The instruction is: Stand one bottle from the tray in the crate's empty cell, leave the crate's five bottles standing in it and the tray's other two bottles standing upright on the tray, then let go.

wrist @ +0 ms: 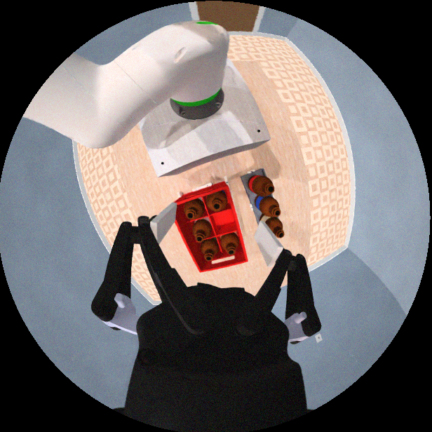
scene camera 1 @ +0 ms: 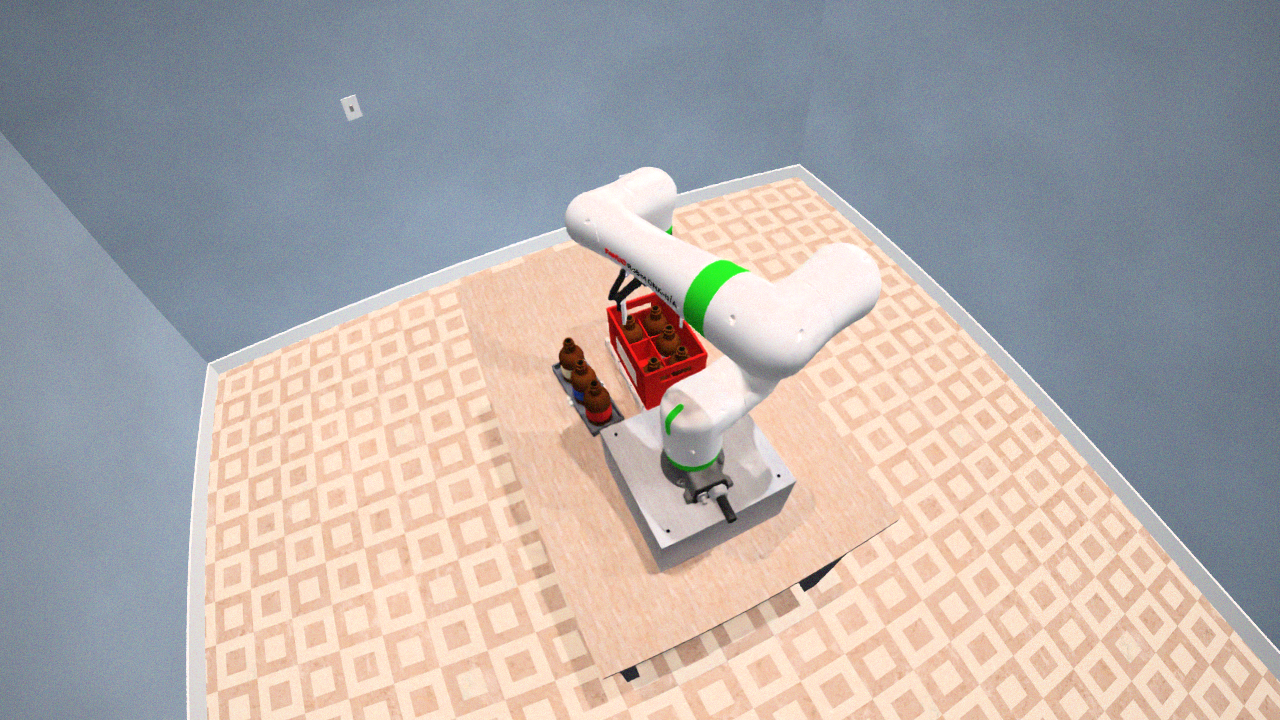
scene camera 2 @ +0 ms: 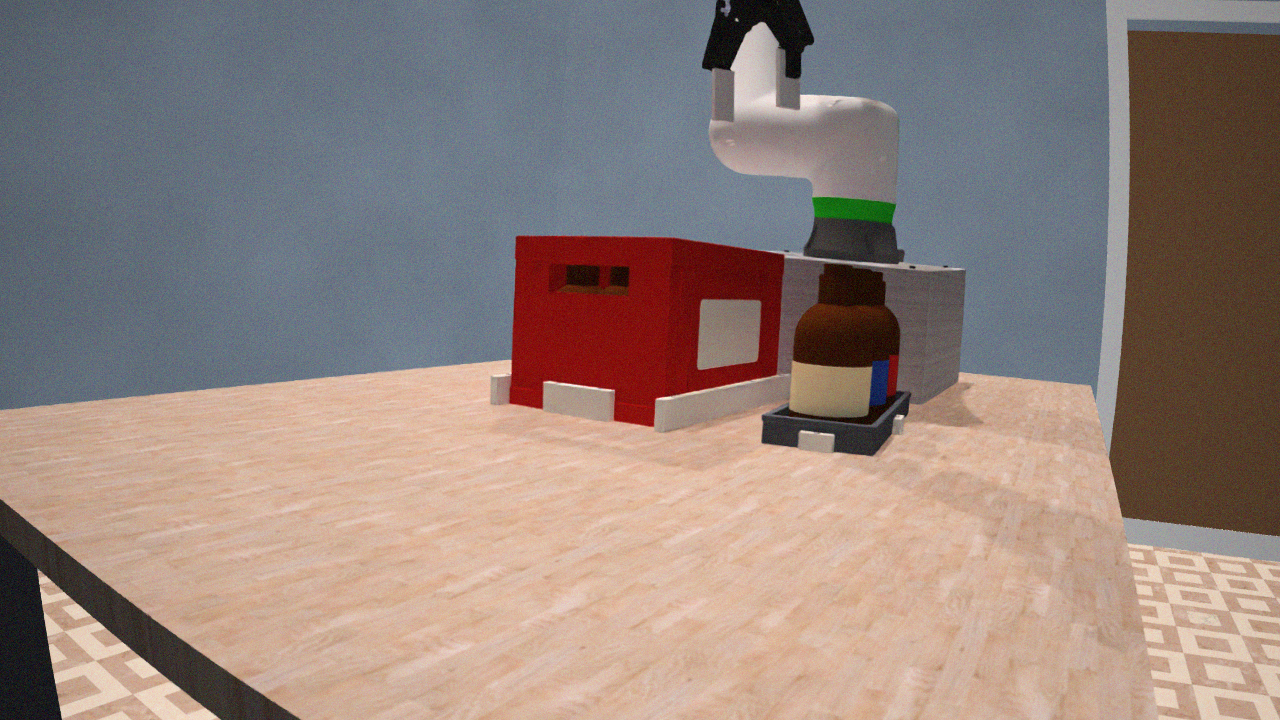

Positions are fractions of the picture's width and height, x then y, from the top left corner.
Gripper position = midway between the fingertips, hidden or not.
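Observation:
A red-labelled bottle (scene camera 1: 0.47,0.55) stands in the scene with a blue-labelled bottle (scene camera 2: 0.68,0.41) and a cream-labelled bottle (scene camera 2: 0.65,0.52). The gripper (scene camera 2: 0.59,0.16) is visible too, and it also appears in the wrist view (wrist: 0.50,0.51).

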